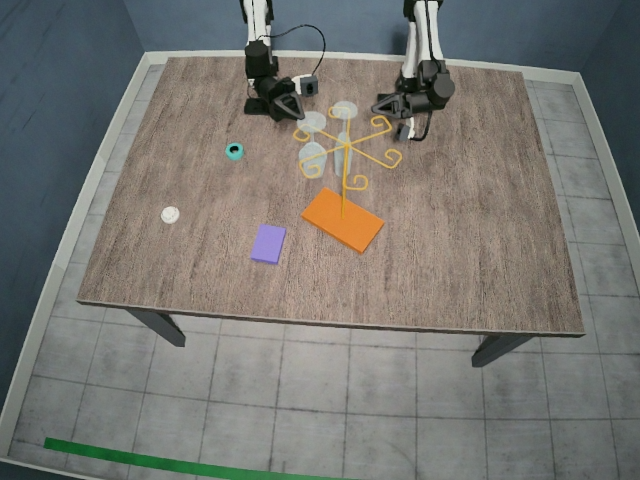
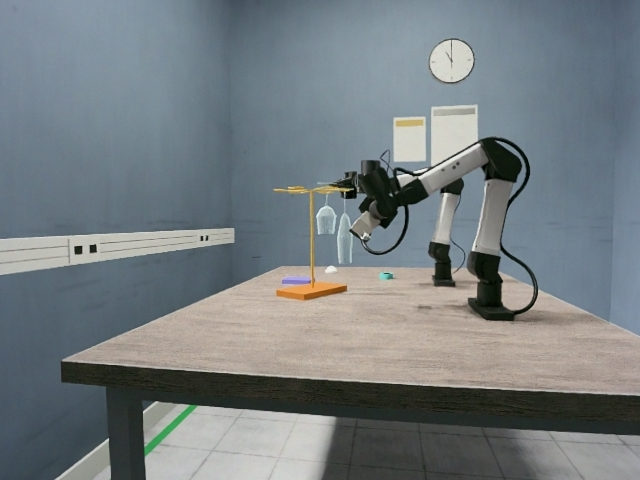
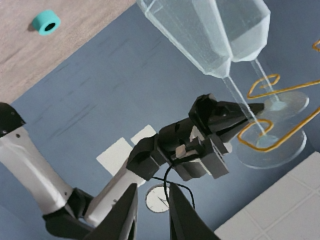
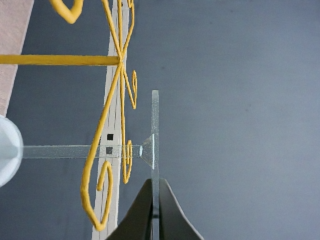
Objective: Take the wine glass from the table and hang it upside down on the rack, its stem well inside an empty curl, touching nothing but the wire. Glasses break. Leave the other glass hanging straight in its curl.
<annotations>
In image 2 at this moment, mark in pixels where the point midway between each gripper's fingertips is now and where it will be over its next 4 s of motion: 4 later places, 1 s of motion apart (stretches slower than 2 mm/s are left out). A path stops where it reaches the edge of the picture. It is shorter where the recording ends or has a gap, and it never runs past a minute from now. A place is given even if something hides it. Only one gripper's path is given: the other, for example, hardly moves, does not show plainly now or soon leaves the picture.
My left gripper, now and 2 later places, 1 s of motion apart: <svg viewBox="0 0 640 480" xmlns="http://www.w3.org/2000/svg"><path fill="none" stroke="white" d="M371 212L350 201L344 162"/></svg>
</annotations>
